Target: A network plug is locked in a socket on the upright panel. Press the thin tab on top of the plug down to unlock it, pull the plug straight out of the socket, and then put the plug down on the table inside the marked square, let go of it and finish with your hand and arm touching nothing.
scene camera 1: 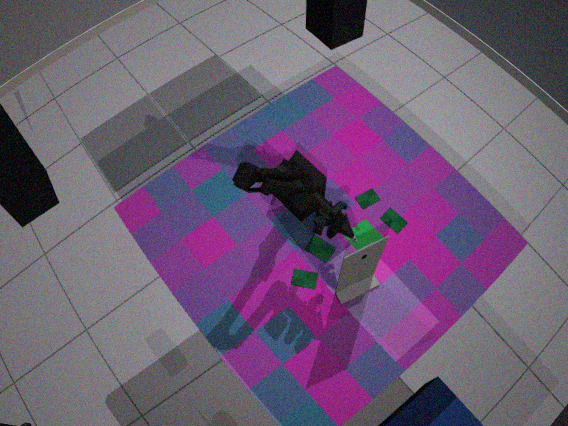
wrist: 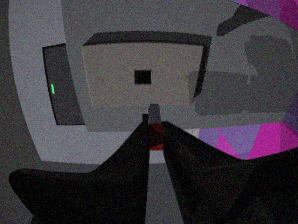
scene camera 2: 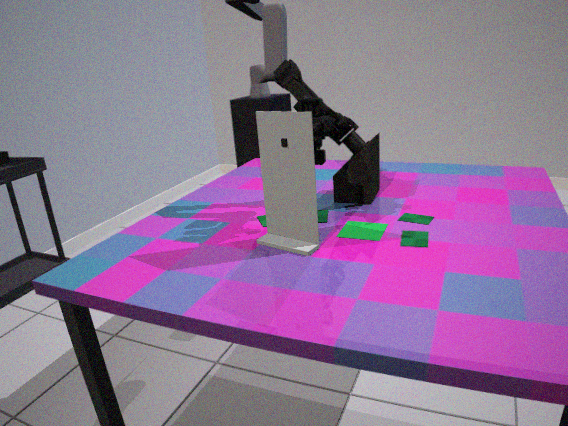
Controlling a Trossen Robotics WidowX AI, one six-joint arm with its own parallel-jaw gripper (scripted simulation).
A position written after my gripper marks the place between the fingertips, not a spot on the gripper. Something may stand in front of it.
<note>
In view: my gripper (scene camera 1: 353,237), a grey panel (scene camera 2: 286,144) and a bright green patch (scene camera 2: 357,230).
My gripper is seen too in the wrist view (wrist: 154,128) and in scene camera 2 (scene camera 2: 303,137). The grey panel shows as well in scene camera 1 (scene camera 1: 356,277) and in the wrist view (wrist: 204,71).
</note>
